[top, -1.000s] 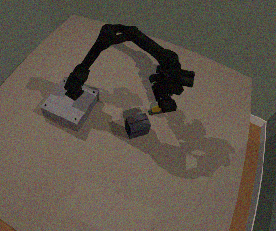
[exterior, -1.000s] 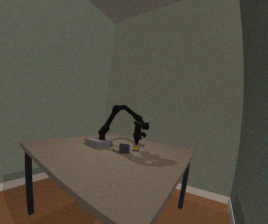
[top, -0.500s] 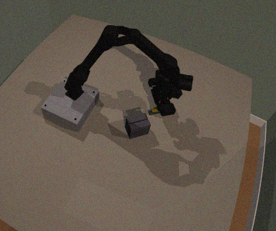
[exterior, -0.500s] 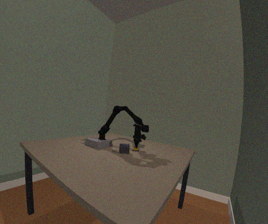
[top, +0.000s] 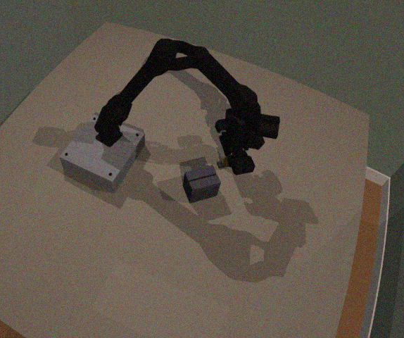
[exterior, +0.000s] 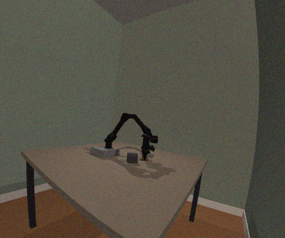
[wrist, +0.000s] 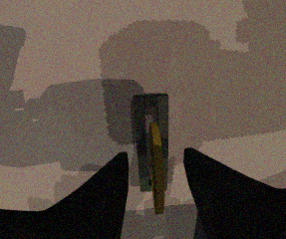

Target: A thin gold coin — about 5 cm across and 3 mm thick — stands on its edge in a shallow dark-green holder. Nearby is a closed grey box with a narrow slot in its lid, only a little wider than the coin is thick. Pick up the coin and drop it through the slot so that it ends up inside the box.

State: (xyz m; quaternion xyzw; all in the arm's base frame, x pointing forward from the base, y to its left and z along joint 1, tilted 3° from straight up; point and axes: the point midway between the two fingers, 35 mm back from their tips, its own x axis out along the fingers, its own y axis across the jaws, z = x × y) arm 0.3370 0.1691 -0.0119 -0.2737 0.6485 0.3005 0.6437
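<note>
The gold coin lies 10 mm above my gripper tip.
</note>
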